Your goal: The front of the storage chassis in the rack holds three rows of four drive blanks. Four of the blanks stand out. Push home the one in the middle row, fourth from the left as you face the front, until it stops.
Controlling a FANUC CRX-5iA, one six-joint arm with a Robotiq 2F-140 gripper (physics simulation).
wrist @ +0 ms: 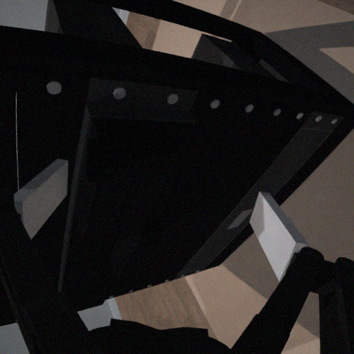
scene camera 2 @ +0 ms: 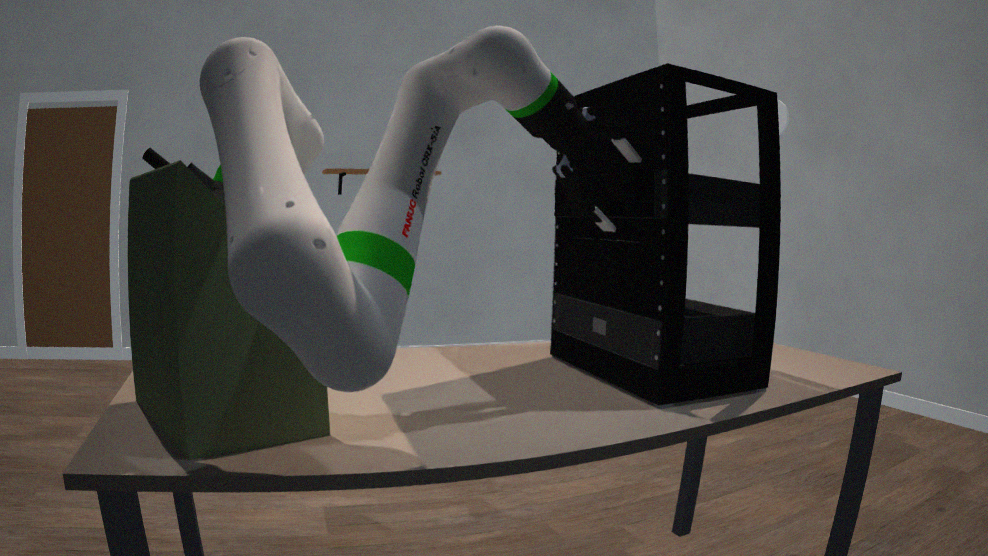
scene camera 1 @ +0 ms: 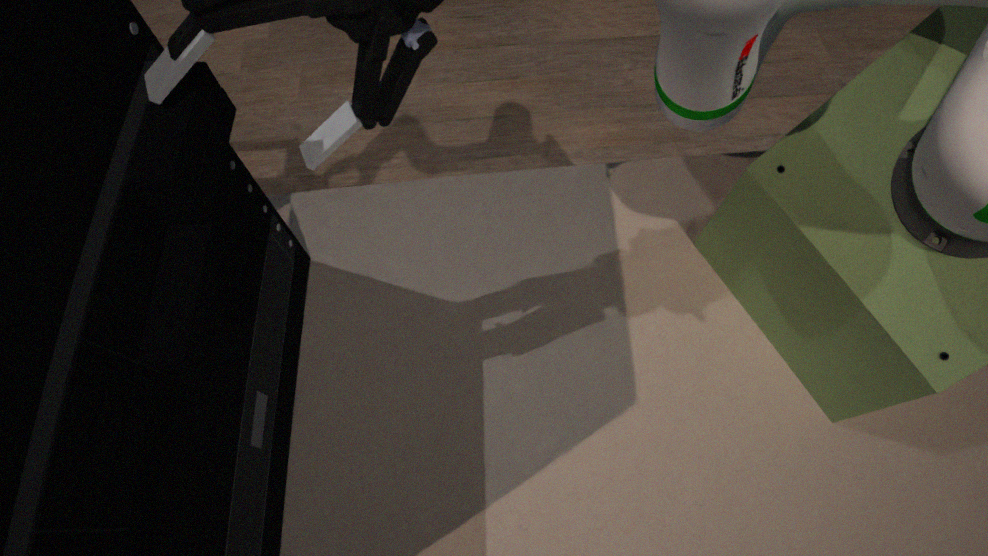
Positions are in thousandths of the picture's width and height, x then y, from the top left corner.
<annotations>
black rack: wrist 470, 436; scene camera 2 627, 562; scene camera 1 161, 533
</annotations>
